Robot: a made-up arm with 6 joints.
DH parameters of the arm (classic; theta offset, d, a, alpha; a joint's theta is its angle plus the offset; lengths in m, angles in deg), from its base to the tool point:
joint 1: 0 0.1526 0 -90
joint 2: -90 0 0.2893 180
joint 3: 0 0 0 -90
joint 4: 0 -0.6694 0 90
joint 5: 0 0.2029 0 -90
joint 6: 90 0 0 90
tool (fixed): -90 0 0 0
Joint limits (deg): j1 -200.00..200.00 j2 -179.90..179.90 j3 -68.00..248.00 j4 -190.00..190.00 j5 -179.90..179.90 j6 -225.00..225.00
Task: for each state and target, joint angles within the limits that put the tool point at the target. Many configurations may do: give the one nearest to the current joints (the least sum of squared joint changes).
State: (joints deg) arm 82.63 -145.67 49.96 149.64 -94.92 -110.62
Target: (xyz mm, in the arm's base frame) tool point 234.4 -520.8 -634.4
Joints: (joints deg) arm 128.98 -158.85 58.31 135.77 -94.92 -110.62
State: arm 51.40 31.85 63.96 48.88 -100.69 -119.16
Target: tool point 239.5 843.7 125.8
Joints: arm 83.76 48.48 17.98 43.85 -100.69 -119.16
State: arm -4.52 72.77 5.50 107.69 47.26 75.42
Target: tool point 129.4 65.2 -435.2
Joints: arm -4.84 71.69 -46.58 111.96 47.26 75.42
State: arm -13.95 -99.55 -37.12 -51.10 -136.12 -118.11
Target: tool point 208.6 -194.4 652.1
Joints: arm -13.06 -77.08 -25.47 -45.50 -136.12 -118.11
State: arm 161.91 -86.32 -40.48 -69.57 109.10 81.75
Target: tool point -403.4 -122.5 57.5
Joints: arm 198.41 -48.36 -55.78 -86.85 109.10 81.75
